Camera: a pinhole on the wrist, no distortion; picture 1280 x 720 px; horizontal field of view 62.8 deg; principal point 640.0 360.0 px. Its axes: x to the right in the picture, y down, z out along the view. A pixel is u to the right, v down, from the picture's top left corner.
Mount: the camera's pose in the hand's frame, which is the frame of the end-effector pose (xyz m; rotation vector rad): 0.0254 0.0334 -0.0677 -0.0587 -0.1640 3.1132
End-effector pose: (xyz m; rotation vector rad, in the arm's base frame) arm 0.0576 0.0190 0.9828 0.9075 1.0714 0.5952
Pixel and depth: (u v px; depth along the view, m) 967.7 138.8 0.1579
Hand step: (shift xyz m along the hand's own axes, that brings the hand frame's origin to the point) -0.0293 0.0513 0.0909
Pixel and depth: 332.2 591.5 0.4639
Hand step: 0.1412 -0.1204 0.3875
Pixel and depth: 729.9 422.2 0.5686
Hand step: -0.0461 -0.0584 0.4920
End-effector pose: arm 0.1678 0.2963 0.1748 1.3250 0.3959 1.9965
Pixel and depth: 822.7 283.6 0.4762
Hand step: -0.0752 0.0202 0.4062
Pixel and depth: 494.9 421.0 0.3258
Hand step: 0.0574 -0.0207 0.2557
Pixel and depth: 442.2 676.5 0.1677
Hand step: 0.0494 -0.0353 0.0948
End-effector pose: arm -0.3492 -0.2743 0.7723 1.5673 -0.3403 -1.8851
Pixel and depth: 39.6 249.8 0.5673
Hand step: 0.3292 0.0251 0.5142
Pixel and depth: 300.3 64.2 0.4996
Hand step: 0.1707 0.1172 0.4495
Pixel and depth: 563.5 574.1 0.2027
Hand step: 0.0314 -0.0293 0.1299
